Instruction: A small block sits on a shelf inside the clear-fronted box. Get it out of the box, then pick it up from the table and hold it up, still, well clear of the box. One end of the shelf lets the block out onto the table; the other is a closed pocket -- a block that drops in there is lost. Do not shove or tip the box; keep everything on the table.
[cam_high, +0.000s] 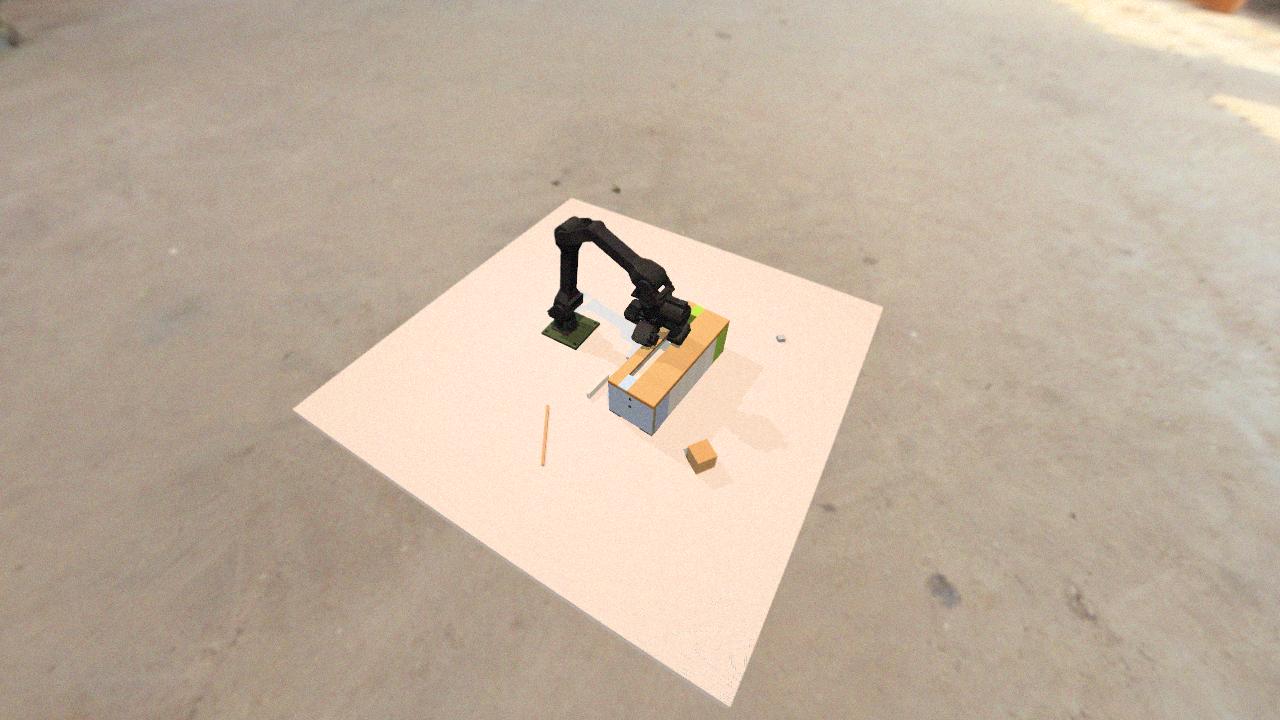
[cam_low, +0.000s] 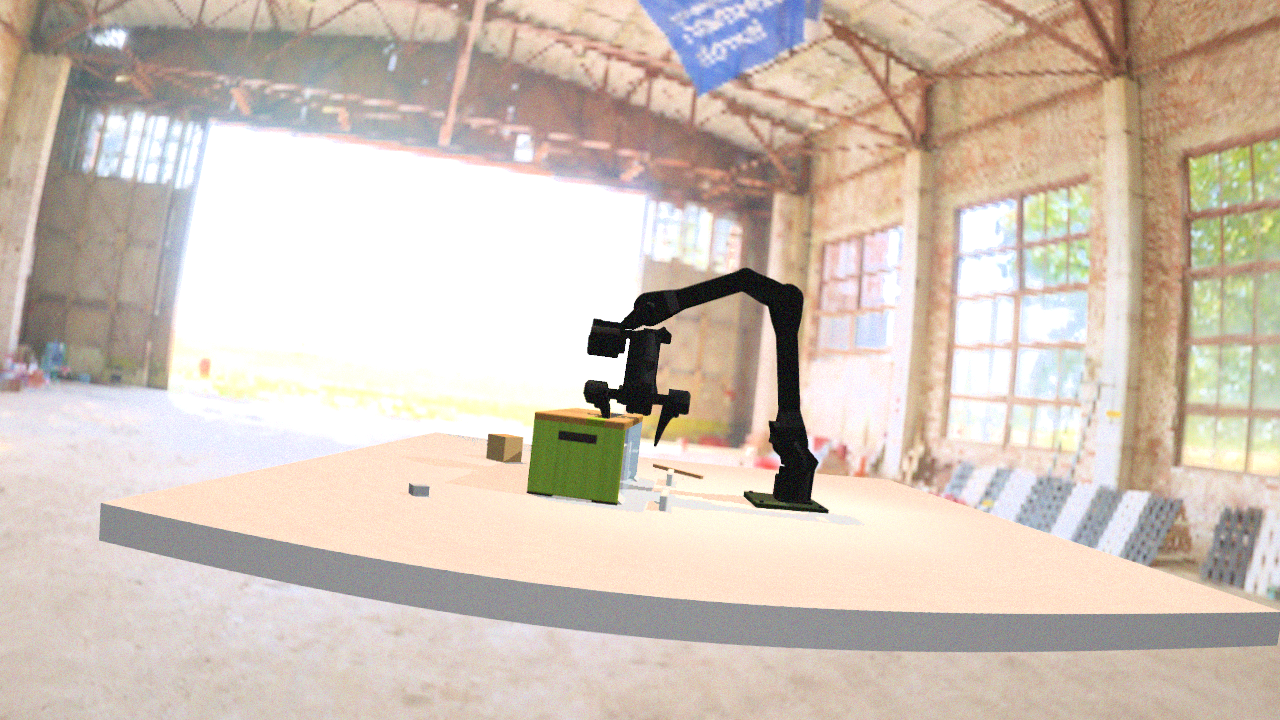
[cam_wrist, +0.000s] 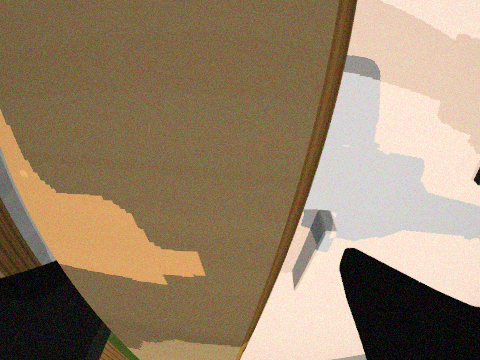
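The orange-brown block is 50 mm ahead of my gripper tip and 20 mm to the left of it. From my gripper tip the other things lie so: grey piece: 270 mm ahead, 280 mm to the left, 80 mm below; then long box: 30 mm ahead, 60 mm to the right, 20 mm below; then thin orange stick: 90 mm behind, 410 mm to the right, 80 mm below.
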